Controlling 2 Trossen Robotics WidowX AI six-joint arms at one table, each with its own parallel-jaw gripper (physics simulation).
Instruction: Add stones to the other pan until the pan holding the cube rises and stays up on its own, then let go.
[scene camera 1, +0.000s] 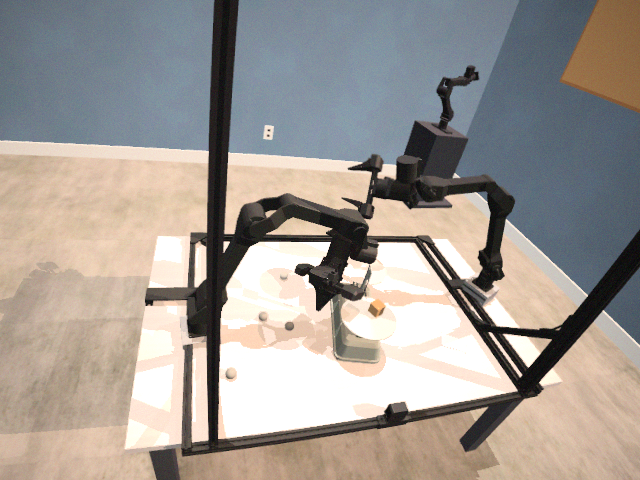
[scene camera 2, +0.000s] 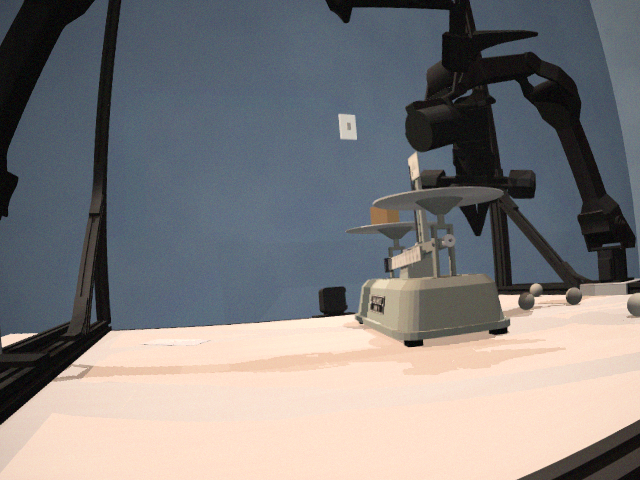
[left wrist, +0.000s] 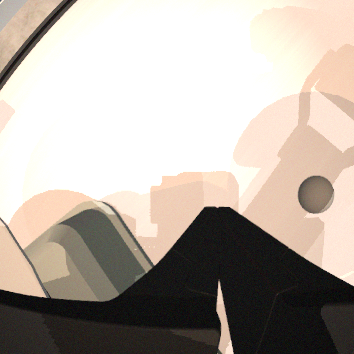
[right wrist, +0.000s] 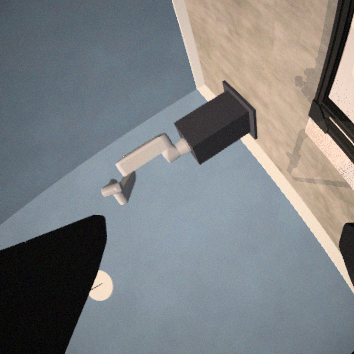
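Seen in the pictures: left gripper, between the fingertips: (scene camera 1: 318, 310) (scene camera 2: 478, 235) (left wrist: 215, 218); right gripper, between the fingertips: (scene camera 1: 344, 183) (right wrist: 230, 233); left arm's base, origin of its link: (scene camera 1: 199, 327) (scene camera 2: 613, 281); right arm's base, origin of its link: (scene camera 1: 482, 284).
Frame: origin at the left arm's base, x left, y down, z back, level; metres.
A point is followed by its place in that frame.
Note:
The orange cube (scene camera 1: 376, 307) {x -0.149, y -0.152, z -0.427 m} (scene camera 2: 384, 214) {x -0.125, y -0.139, z -0.448 m} sits on the near pan (scene camera 1: 364, 329) {x -0.189, y -0.123, z -0.380 m} of the grey-green balance scale (scene camera 1: 357, 349) {x -0.181, y -0.028, z -0.390 m} (scene camera 2: 439, 304) {x 0.051, y -0.019, z -0.509 m} (left wrist: 102, 250) {x -0.134, y -0.025, z -0.358 m}. In scene camera 2 this pan hangs lower than the other pan (scene camera 2: 413, 198) {x 0.031, y -0.133, z -0.517 m}, whose top surface is hidden there. Several round stones lie on the table: a dark stone (scene camera 1: 289, 326) {x -0.045, y -0.002, z -0.242 m} (scene camera 2: 526, 300) {x -0.027, y 0.005, z -0.257 m} and lighter stones (scene camera 1: 263, 315) {x 0.008, y -0.004, z -0.179 m} (scene camera 1: 283, 276) {x 0.167, y 0.002, z -0.287 m} (scene camera 1: 231, 373) {x -0.162, y -0.003, z -0.056 m}. A stone (left wrist: 315, 194) {x -0.039, y -0.005, z -0.249 m} shows in the left wrist view. My left gripper (scene camera 1: 319, 307) {x -0.088, y -0.102, z -0.294 m} (scene camera 2: 476, 232) {x -0.088, y -0.102, z -0.294 m} (left wrist: 215, 218) {x -0.088, y -0.102, z -0.294 m} is shut and empty, pointing down beside the scale. My right gripper (scene camera 1: 346, 183) {x 0.199, y -0.326, z -0.446 m} (right wrist: 230, 233) {x 0.199, y -0.326, z -0.446 m} is open, high behind the table.
A black frame (scene camera 1: 310, 430) {x -0.336, y 0.027, z -0.203 m} runs around the white table (scene camera 1: 289, 403) {x -0.260, y 0.022, z -0.179 m}, with a tall post (scene camera 1: 219, 155) {x -0.317, y -0.640, z 0.010 m} at the left and a small black block (scene camera 1: 397, 411) {x -0.374, y -0.032, z -0.405 m} on the near rail. Another small arm (scene camera 1: 447, 98) stands on a dark pedestal (scene camera 1: 439, 149) beyond the table.

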